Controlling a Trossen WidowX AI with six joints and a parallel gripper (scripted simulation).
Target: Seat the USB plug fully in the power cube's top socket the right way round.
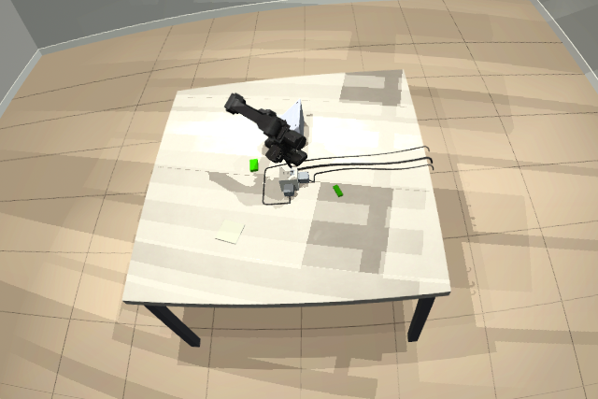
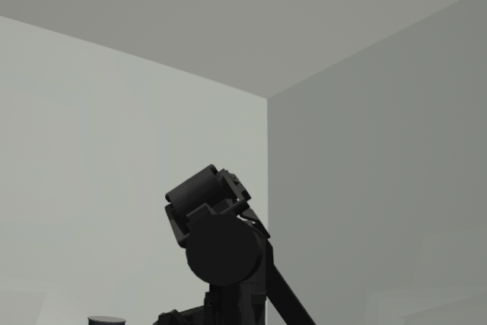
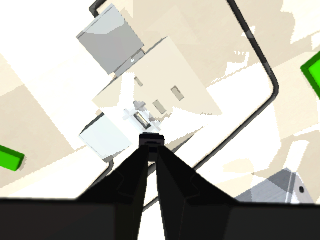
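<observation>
Right now my gripper tip is 10 mm above the dark USB plug. The rest, counted from my gripper tip: white card (250 mm ahead, 240 mm to the right, 130 mm below); then grey socket frame (70 mm below, 10 mm to the left).
</observation>
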